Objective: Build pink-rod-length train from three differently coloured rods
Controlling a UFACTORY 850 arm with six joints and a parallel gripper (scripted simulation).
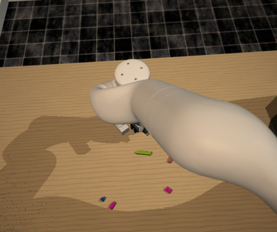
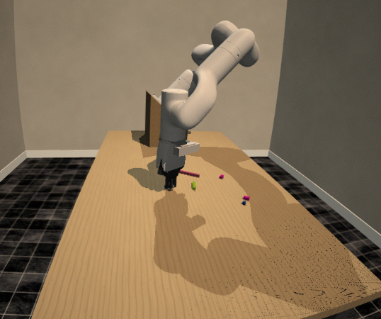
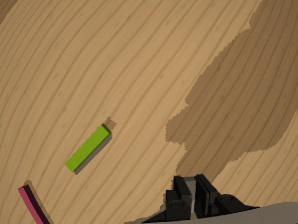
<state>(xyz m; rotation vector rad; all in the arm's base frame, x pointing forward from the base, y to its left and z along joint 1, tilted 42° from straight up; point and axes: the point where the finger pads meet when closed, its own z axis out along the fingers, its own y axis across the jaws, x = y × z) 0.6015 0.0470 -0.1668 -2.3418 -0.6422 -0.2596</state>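
The grey rod is 20 mm below my hand. Round my hand: lime rod 90 mm to the left, 30 mm below, 10 mm behind; then pink rod 120 mm behind, 100 mm to the left, 30 mm below.
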